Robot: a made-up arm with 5 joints. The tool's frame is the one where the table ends. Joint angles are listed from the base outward.
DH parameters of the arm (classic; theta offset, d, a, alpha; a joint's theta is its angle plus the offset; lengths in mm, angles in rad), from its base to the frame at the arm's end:
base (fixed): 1.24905 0 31.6 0
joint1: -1.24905 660 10 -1.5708
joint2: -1.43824 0 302.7 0
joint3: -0.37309 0 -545.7 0
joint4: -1.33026 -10 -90 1.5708
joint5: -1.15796 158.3 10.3 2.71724
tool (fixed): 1.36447 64 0 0
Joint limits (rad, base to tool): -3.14..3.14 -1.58..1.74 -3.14..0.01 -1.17..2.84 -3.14..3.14
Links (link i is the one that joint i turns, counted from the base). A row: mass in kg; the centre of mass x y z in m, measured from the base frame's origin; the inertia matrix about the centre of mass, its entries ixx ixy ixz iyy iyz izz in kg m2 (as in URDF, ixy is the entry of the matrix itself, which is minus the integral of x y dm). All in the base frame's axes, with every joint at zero. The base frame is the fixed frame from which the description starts. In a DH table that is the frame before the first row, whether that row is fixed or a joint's. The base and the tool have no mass.
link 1: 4.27; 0.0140 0.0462 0.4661; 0.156 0 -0.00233 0.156 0 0.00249
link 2: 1.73; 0.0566 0.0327 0.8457; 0.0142 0 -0.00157 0.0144 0 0.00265
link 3: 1.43; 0.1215 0.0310 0.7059; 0.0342 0 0.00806 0.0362 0 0.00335
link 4: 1.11; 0.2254 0.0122 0.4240; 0.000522 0.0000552 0 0.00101 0 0.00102
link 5: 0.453; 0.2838 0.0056 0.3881; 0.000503 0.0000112 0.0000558 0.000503 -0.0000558 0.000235
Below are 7 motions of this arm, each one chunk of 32 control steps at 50 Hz.
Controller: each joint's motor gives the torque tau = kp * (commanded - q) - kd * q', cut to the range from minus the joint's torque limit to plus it. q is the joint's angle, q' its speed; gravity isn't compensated. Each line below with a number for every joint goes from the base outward.
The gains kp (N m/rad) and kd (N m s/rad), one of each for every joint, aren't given. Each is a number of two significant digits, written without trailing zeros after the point. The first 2 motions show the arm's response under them.
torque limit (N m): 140 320 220 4.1 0.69
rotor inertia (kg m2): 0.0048 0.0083 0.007 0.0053 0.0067
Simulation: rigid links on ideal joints. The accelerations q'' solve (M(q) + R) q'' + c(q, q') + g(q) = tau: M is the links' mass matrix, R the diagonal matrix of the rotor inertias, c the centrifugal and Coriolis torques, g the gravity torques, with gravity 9.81 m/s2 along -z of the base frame. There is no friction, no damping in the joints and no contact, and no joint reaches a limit. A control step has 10 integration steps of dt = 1/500 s. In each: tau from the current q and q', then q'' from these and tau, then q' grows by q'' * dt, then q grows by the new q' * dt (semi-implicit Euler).
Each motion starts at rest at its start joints. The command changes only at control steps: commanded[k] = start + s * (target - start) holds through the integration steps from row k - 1 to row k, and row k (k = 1, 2, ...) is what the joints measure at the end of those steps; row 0 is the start. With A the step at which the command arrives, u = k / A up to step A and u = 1 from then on. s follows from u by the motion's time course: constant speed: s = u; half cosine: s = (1 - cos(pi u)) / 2; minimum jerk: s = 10 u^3 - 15 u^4 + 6 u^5; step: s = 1 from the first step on.
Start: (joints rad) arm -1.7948 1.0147 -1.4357 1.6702 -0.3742
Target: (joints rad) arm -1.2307 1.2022 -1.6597 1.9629 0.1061
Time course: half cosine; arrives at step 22
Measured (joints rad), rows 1 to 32:
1: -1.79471 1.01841 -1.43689 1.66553 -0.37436
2: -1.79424 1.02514 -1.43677 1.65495 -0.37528
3: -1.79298 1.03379 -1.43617 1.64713 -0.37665
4: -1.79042 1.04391 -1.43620 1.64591 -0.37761
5: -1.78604 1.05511 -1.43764 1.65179 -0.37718
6: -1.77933 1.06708 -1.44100 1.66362 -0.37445
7: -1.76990 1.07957 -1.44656 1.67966 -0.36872
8: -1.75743 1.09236 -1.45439 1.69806 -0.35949
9: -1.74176 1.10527 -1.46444 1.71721 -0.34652
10: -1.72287 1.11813 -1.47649 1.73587 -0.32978
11: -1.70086 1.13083 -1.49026 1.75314 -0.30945
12: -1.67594 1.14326 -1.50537 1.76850 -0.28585
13: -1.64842 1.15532 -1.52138 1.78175 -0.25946
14: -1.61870 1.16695 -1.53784 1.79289 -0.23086
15: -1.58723 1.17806 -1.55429 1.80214 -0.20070
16: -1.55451 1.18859 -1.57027 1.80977 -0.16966
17: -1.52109 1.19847 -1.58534 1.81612 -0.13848
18: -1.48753 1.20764 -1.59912 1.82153 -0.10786
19: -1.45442 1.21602 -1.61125 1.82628 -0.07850
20: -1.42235 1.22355 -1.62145 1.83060 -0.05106
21: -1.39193 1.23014 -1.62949 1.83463 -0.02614
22: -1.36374 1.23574 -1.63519 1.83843 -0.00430
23: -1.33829 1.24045 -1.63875 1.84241 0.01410
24: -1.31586 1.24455 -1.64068 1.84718 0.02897
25: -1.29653 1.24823 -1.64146 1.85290 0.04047
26: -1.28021 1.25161 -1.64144 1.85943 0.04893
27: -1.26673 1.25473 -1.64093 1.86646 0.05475
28: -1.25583 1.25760 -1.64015 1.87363 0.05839
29: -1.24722 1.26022 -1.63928 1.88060 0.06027
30: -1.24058 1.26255 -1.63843 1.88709 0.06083
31: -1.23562 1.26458 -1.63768 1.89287 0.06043
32: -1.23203 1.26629 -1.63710 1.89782 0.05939
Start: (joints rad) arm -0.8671 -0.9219 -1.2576 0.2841 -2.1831
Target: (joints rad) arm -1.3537 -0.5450 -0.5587 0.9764 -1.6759
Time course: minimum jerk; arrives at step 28
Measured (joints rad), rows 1 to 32:
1: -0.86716 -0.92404 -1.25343 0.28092 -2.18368
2: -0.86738 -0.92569 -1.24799 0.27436 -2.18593
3: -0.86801 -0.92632 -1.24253 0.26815 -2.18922
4: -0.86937 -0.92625 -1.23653 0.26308 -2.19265
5: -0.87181 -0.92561 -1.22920 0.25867 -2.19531
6: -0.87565 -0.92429 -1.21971 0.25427 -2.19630
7: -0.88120 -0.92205 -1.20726 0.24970 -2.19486
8: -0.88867 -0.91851 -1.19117 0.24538 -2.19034
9: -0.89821 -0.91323 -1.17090 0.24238 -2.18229
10: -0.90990 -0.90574 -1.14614 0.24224 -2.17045
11: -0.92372 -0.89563 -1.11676 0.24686 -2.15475
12: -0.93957 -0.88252 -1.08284 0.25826 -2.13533
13: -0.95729 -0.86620 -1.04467 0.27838 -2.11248
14: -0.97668 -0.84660 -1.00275 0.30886 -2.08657
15: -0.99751 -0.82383 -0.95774 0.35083 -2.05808
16: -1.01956 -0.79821 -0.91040 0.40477 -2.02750
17: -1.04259 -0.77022 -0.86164 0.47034 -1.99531
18: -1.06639 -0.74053 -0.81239 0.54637 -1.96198
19: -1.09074 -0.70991 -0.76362 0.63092 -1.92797
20: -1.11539 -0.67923 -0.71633 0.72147 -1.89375
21: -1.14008 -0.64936 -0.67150 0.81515 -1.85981
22: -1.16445 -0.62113 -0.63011 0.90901 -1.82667
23: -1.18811 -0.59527 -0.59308 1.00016 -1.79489
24: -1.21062 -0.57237 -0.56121 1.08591 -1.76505
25: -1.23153 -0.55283 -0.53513 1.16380 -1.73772
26: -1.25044 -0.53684 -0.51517 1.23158 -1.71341
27: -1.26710 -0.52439 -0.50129 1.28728 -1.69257
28: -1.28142 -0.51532 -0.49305 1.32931 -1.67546
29: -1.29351 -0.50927 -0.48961 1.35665 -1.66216
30: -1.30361 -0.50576 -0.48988 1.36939 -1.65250
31: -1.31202 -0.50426 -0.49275 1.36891 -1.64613
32: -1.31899 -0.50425 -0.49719 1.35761 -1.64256
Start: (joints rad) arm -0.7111 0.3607 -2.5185 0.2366 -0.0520
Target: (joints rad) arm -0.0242 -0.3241 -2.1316 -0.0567 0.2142
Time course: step
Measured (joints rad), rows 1 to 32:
1: -0.68275 0.26498 -2.36795 0.22093 -0.04383
2: -0.62011 0.18700 -2.26194 0.23525 -0.01025
3: -0.54179 0.12261 -2.19006 0.25905 0.03685
4: -0.46021 0.06786 -2.14299 0.28217 0.08862
5: -0.38328 0.01985 -2.11391 0.29808 0.13923
6: -0.31551 -0.02342 -2.09785 0.30259 0.18515
7: -0.25877 -0.06324 -2.09111 0.29378 0.22432
8: -0.21313 -0.10033 -2.09088 0.27172 0.25566
9: -0.17740 -0.13503 -2.09495 0.23795 0.27876
10: -0.14981 -0.16741 -2.10158 0.19491 0.29372
11: -0.12844 -0.19736 -2.10942 0.14544 0.30111
12: -0.11165 -0.22472 -2.11745 0.09241 0.30186
13: -0.09821 -0.24932 -2.12496 0.03846 0.29715
14: -0.08728 -0.27098 -2.13147 -0.01413 0.28830
15: -0.07825 -0.28962 -2.13669 -0.06350 0.27664
16: -0.07070 -0.30520 -2.14051 -0.10827 0.26344
17: -0.06433 -0.31778 -2.14293 -0.14748 0.24983
18: -0.05891 -0.32748 -2.14402 -0.18061 0.23674
19: -0.05427 -0.33452 -2.14393 -0.20749 0.22494
20: -0.05027 -0.33916 -2.14285 -0.22828 0.21496
21: -0.04682 -0.34170 -2.14099 -0.24336 0.20713
22: -0.04382 -0.34248 -2.13854 -0.25331 0.20160
23: -0.04121 -0.34182 -2.13571 -0.25880 0.19836
24: -0.03893 -0.34006 -2.13268 -0.26056 0.19727
25: -0.03695 -0.33751 -2.12961 -0.25931 0.19807
26: -0.03521 -0.33444 -2.12662 -0.25577 0.20048
27: -0.03370 -0.33109 -2.12381 -0.25056 0.20414
28: -0.03238 -0.32768 -2.12127 -0.24426 0.20871
29: -0.03122 -0.32435 -2.11905 -0.23738 0.21383
30: -0.03022 -0.32124 -2.11716 -0.23031 0.21921
31: -0.02935 -0.31844 -2.11562 -0.22340 0.22456
32: -0.02860 -0.31600 -2.11443 -0.21691 0.22966

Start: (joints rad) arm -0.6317 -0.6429 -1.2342 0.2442 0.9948
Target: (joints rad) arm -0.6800 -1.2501 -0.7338 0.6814 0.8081
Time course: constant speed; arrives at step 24
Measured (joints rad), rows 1 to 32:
1: -0.63187 -0.64808 -1.22517 0.24427 0.99422
2: -0.63233 -0.65628 -1.20902 0.24601 0.99393
3: -0.63301 -0.66627 -1.18905 0.25378 0.99398
4: -0.63386 -0.67784 -1.16686 0.26871 0.99422
5: -0.63485 -0.69097 -1.14355 0.29009 0.99445
6: -0.63598 -0.70564 -1.11987 0.31644 0.99447
7: -0.63721 -0.72189 -1.09631 0.34605 0.99406
8: -0.63856 -0.73968 -1.07317 0.37729 0.99303
9: -0.64000 -0.75897 -1.05060 0.40876 0.99122
10: -0.64154 -0.77967 -1.02866 0.43936 0.98852
11: -0.64315 -0.80163 -1.00733 0.46833 0.98487
12: -0.64484 -0.82473 -0.98654 0.49522 0.98026
13: -0.64659 -0.84879 -0.96620 0.51982 0.97472
14: -0.64839 -0.87364 -0.94618 0.54217 0.96834
15: -0.65024 -0.89913 -0.92640 0.56248 0.96121
16: -0.65212 -0.92510 -0.90673 0.58104 0.95346
17: -0.65403 -0.95141 -0.88710 0.59823 0.94523
18: -0.65597 -0.97796 -0.86743 0.61445 0.93664
19: -0.65792 -1.00463 -0.84766 0.63007 0.92782
20: -0.65989 -1.03135 -0.82777 0.64544 0.91889
21: -0.66186 -1.05806 -0.80773 0.66084 0.90993
22: -0.66384 -1.08472 -0.78754 0.67653 0.90102
23: -0.66583 -1.11129 -0.76719 0.69265 0.89223
24: -0.66782 -1.13776 -0.74670 0.70934 0.88358
25: -0.66966 -1.16005 -0.73040 0.72745 0.87620
26: -0.67123 -1.17762 -0.71906 0.74592 0.87034
27: -0.67255 -1.19159 -0.71157 0.76303 0.86573
28: -0.67366 -1.20286 -0.70688 0.77755 0.86213
29: -0.67460 -1.21207 -0.70417 0.78895 0.85931
30: -0.67541 -1.21967 -0.70280 0.79720 0.85707
31: -0.67610 -1.22599 -0.70229 0.80266 0.85527
32: -0.67668 -1.23124 -0.70229 0.80583 0.85380

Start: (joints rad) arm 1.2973 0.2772 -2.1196 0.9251 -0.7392
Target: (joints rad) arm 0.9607 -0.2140 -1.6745 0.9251 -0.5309
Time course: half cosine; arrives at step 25
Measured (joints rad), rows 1 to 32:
1: 1.29724 0.27785 -2.11724 0.92342 -0.73871
2: 1.29698 0.27963 -2.11186 0.92418 -0.73748
3: 1.29634 0.28155 -2.10341 0.93039 -0.73569
4: 1.29511 0.28281 -2.09186 0.94260 -0.73344
5: 1.29306 0.28276 -2.07731 0.96027 -0.73073
6: 1.28998 0.28087 -2.05993 0.98240 -0.72750
7: 1.28566 0.27676 -2.03998 1.00779 -0.72368
8: 1.27996 0.27012 -2.01777 1.03519 -0.71916
9: 1.27274 0.26075 -1.99364 1.06340 -0.71387
10: 1.26390 0.24857 -1.96798 1.09130 -0.70769
11: 1.25340 0.23357 -1.94118 1.11791 -0.70055
12: 1.24124 0.21585 -1.91366 1.14240 -0.69241
13: 1.22746 0.19560 -1.88584 1.16411 -0.68322
14: 1.21216 0.17307 -1.85811 1.18257 -0.67301
15: 1.19549 0.14860 -1.83087 1.19746 -0.66179
16: 1.17766 0.12259 -1.80449 1.20866 -0.64965
17: 1.15893 0.09549 -1.77933 1.21620 -0.63668
18: 1.13962 0.06777 -1.75570 1.22026 -0.62304
19: 1.12006 0.03994 -1.73390 1.22110 -0.60890
20: 1.10063 0.01253 -1.71419 1.21910 -0.59447
21: 1.08170 -0.01396 -1.69683 1.21468 -0.57999
22: 1.06366 -0.03903 -1.68203 1.20826 -0.56571
23: 1.04684 -0.06220 -1.66996 1.20029 -0.55192
24: 1.03157 -0.08306 -1.66079 1.19117 -0.53890
25: 1.01810 -0.10121 -1.65463 1.18128 -0.52692
26: 1.00661 -0.11665 -1.65110 1.17055 -0.51628
27: 0.99708 -0.12973 -1.64933 1.15884 -0.50728
28: 0.98933 -0.14078 -1.64861 1.14651 -0.50007
29: 0.98314 -0.15005 -1.64846 1.13419 -0.49468
30: 0.97826 -0.15774 -1.64854 1.12250 -0.49100
31: 0.97443 -0.16401 -1.64862 1.11195 -0.48884
32: 0.97144 -0.16902 -1.64860 1.10296 -0.48797

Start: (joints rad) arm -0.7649 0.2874 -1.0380 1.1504 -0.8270
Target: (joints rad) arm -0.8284 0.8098 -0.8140 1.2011 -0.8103
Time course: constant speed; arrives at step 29
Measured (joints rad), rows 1 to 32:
1: -0.76495 0.29114 -1.03694 1.14470 -0.82707
2: -0.76514 0.29924 -1.03279 1.13579 -0.82759
3: -0.76551 0.31071 -1.02601 1.13002 -0.82857
4: -0.76610 0.32495 -1.01730 1.13006 -0.82990
5: -0.76692 0.34143 -1.00729 1.13629 -0.83145
6: -0.76798 0.35962 -0.99650 1.14791 -0.83312
7: -0.76925 0.37903 -0.98536 1.16354 -0.83479
8: -0.77072 0.39921 -0.97422 1.18162 -0.83639
9: -0.77237 0.41978 -0.96334 1.20063 -0.83785
10: -0.77418 0.44042 -0.95290 1.21921 -0.83912
11: -0.77610 0.46090 -0.94304 1.23629 -0.84018
12: -0.77813 0.48105 -0.93382 1.25106 -0.84100
13: -0.78022 0.50078 -0.92523 1.26304 -0.84158
14: -0.78237 0.52004 -0.91725 1.27197 -0.84193
15: -0.78455 0.53884 -0.90981 1.27788 -0.84207
16: -0.78675 0.55720 -0.90281 1.28094 -0.84203
17: -0.78896 0.57519 -0.89616 1.28148 -0.84184
18: -0.79116 0.59287 -0.88976 1.27991 -0.84153
19: -0.79337 0.61031 -0.88352 1.27667 -0.84113
20: -0.79556 0.62759 -0.87734 1.27222 -0.84068
21: -0.79775 0.64477 -0.87117 1.26698 -0.84019
22: -0.79994 0.66190 -0.86495 1.26132 -0.83970
23: -0.80212 0.67903 -0.85866 1.25555 -0.83920
24: -0.80430 0.69617 -0.85227 1.24991 -0.83872
25: -0.80648 0.71336 -0.84577 1.24457 -0.83826
26: -0.80867 0.73060 -0.83917 1.23962 -0.83783
27: -0.81085 0.74791 -0.83248 1.23513 -0.83742
28: -0.81304 0.76526 -0.82572 1.23109 -0.83702
29: -0.81522 0.78266 -0.81889 1.22746 -0.83665
30: -0.81732 0.79881 -0.81206 1.22747 -0.83642
31: -0.81922 0.81287 -0.80592 1.23305 -0.83635
32: -0.82088 0.82465 -0.80097 1.24252 -0.83636

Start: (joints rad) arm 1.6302 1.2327 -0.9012 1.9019 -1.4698
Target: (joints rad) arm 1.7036 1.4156 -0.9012 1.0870 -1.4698
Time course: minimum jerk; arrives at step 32
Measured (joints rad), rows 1 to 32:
1: 1.63022 1.23652 -0.90381 1.89496 -1.46979
2: 1.63025 1.24167 -0.90592 1.87379 -1.46961
3: 1.63032 1.24668 -0.90699 1.84704 -1.46916
4: 1.63043 1.25136 -0.90745 1.82047 -1.46846
5: 1.63064 1.25572 -0.90761 1.79640 -1.46756
6: 1.63100 1.25987 -0.90768 1.77510 -1.46659
7: 1.63153 1.26396 -0.90776 1.75585 -1.46562
8: 1.63227 1.26817 -0.90791 1.73748 -1.46472
9: 1.63327 1.27265 -0.90813 1.71885 -1.46395
10: 1.63453 1.27754 -0.90842 1.69894 -1.46333
11: 1.63608 1.28296 -0.90875 1.67702 -1.46285
12: 1.63793 1.28897 -0.90911 1.65260 -1.46251
13: 1.64006 1.29560 -0.90947 1.62546 -1.46229
14: 1.64248 1.30288 -0.90981 1.59558 -1.46216
15: 1.64516 1.31076 -0.91011 1.56313 -1.46209
16: 1.64808 1.31919 -0.91035 1.52843 -1.46207
17: 1.65120 1.32809 -0.91055 1.49192 -1.46207
18: 1.65451 1.33736 -0.91069 1.45411 -1.46207
19: 1.65794 1.34687 -0.91077 1.41557 -1.46206
20: 1.66145 1.35650 -0.91081 1.37689 -1.46203
21: 1.66501 1.36611 -0.91080 1.33867 -1.46198
22: 1.66855 1.37556 -0.91076 1.30148 -1.46192
23: 1.67204 1.38470 -0.91068 1.26586 -1.46184
24: 1.67542 1.39342 -0.91059 1.23230 -1.46175
25: 1.67865 1.40160 -0.91048 1.20122 -1.46165
26: 1.68170 1.40913 -0.91036 1.17295 -1.46156
27: 1.68452 1.41592 -0.91025 1.14776 -1.46147
28: 1.68710 1.42193 -0.91015 1.12579 -1.46139
29: 1.68941 1.42710 -0.91008 1.10709 -1.46132
30: 1.69145 1.43145 -0.91004 1.09158 -1.46128
31: 1.69322 1.43498 -0.91005 1.07905 -1.46125
32: 1.69474 1.43778 -0.91012 1.06914 -1.46123

